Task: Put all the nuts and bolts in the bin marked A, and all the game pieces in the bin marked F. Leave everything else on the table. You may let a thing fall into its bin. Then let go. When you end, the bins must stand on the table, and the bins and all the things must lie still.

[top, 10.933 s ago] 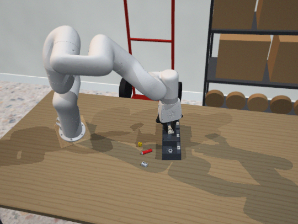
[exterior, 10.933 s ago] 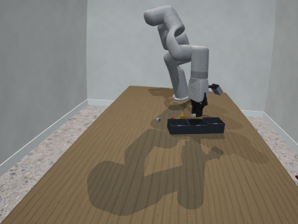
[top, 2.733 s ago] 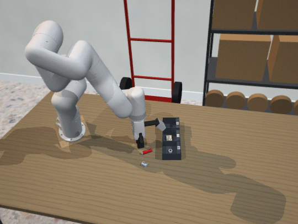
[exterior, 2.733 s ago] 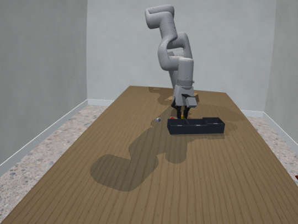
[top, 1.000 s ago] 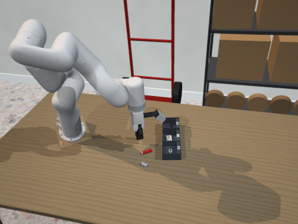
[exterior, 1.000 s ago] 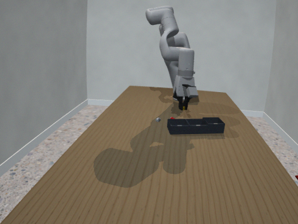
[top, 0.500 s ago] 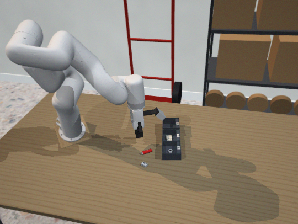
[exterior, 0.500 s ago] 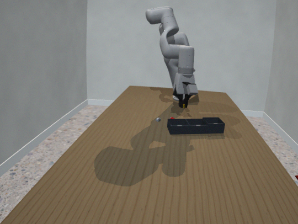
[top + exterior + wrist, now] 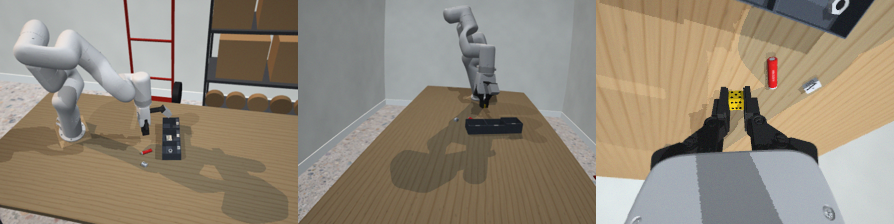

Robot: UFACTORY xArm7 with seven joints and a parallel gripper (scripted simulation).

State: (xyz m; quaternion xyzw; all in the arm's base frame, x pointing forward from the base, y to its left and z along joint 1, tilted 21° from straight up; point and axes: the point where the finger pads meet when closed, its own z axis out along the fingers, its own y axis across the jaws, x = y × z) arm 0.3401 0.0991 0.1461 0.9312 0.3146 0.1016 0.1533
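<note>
Right now the dark bin is 10 cm ahead of my hand, 6 cm to the left of it and 7 cm below it. Also, from my hand: white domino (10 cm ahead, 6 cm to the left, 8 cm below); yellow die (1 cm below); red cylinder (2 cm ahead, 5 cm to the right, 8 cm below).
</note>
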